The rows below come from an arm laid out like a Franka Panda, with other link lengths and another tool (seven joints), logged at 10 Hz.
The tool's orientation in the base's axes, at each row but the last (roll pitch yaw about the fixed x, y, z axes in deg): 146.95, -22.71, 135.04; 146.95, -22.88, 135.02; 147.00, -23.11, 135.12; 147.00, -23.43, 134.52; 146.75, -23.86, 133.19; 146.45, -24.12, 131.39; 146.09, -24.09, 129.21; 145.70, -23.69, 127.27
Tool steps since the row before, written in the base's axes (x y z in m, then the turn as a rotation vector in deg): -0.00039, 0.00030, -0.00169, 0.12, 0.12, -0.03; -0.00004, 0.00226, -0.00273, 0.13, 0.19, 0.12; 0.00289, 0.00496, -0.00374, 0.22, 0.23, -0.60; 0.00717, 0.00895, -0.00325, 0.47, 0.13, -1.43; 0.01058, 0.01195, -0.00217, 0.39, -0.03, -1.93; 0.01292, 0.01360, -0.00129, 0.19, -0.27, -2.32; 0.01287, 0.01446, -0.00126, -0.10, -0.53, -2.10; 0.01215, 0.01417, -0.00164, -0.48, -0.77, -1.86
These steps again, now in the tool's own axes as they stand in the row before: -0.00020, -0.00101, 0.00143, -0.01, 0.13, 0.12; 0.00044, -0.00040, 0.00349, 0.09, 0.24, 0.04; -0.00013, 0.00247, 0.00639, -0.23, -0.04, 0.64; -0.00005, 0.00763, 0.00915, -0.79, -0.31, 1.25; 0.00047, 0.01188, 0.01087, -1.04, -0.68, 1.52; 0.00099, 0.01455, 0.01187, -1.25, -1.13, 1.63; 0.00229, 0.01452, 0.01266, -1.17, -1.33, 1.24; 0.00293, 0.01334, 0.01283, -1.04, -1.59, 0.82
